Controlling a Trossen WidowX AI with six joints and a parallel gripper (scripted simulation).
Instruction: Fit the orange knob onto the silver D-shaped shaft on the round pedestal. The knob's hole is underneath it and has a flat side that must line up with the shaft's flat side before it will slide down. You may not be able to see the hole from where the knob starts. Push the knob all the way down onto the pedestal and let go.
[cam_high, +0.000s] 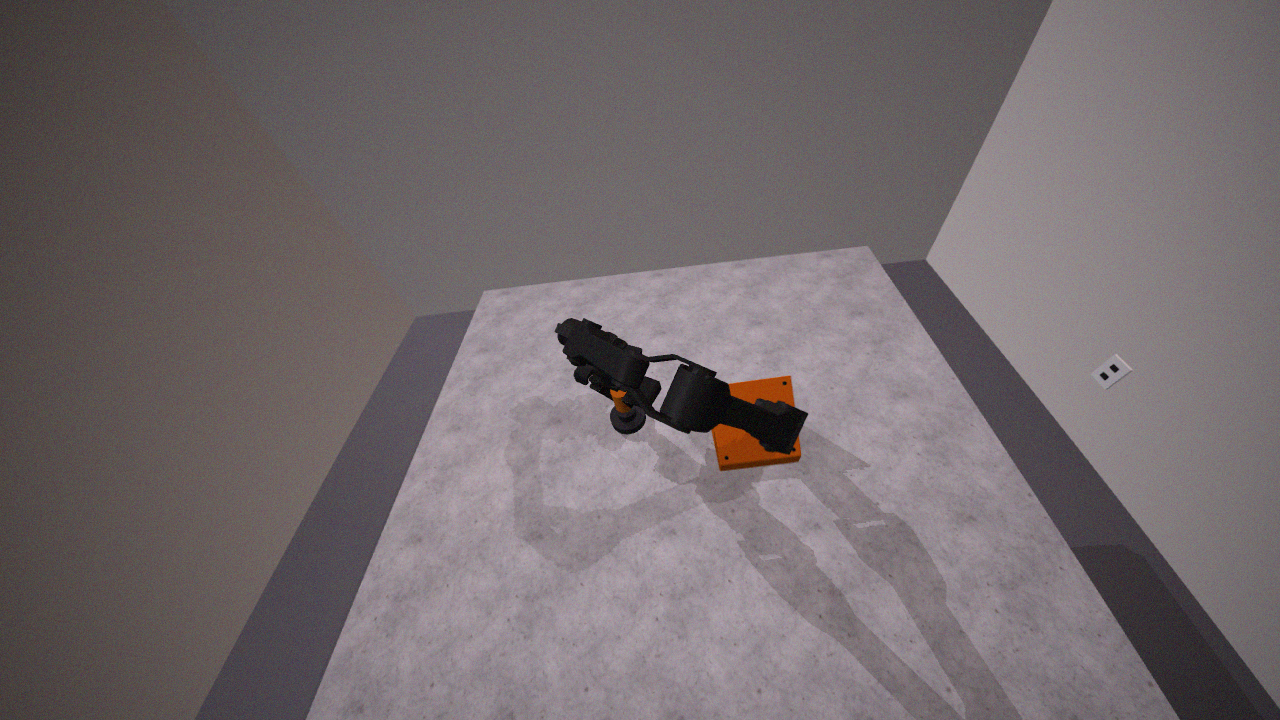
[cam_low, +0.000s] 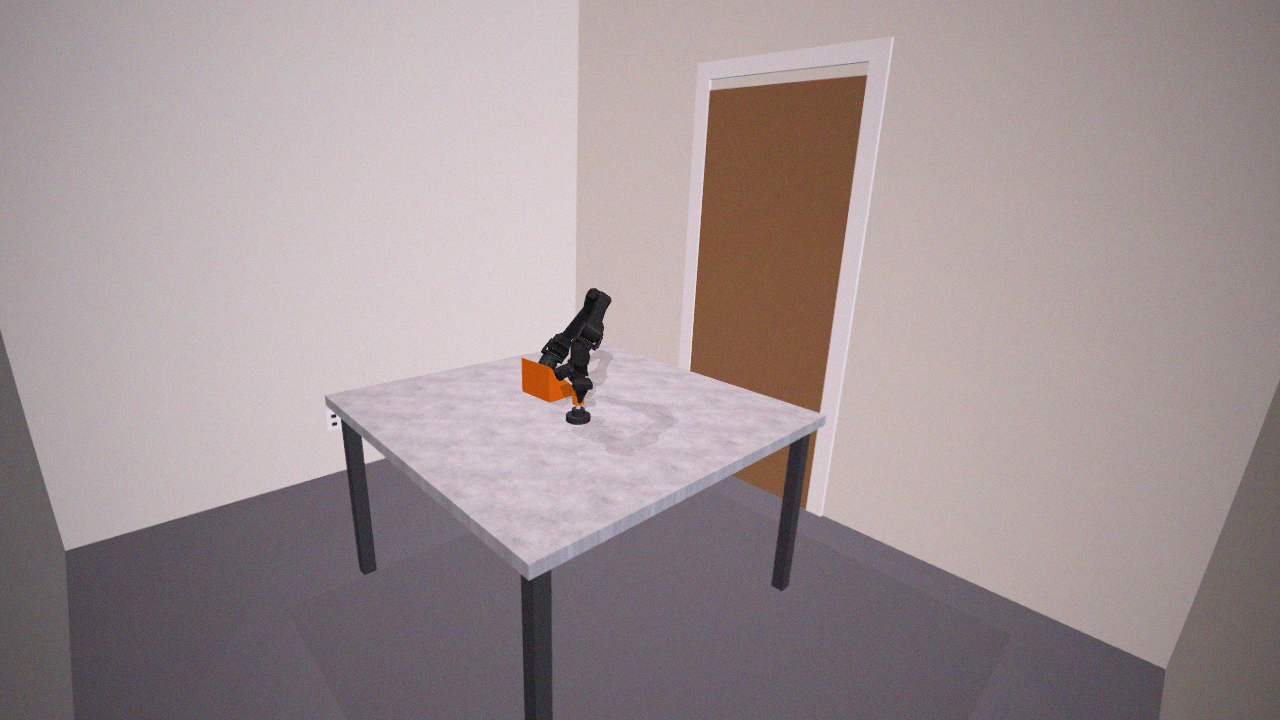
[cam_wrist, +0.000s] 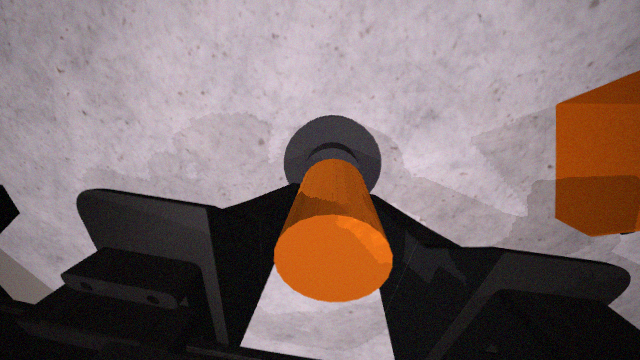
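Now: gripper tip 30 mm below the orange knob. The rest, counted from my gripper tip: round pedestal 40 mm below.
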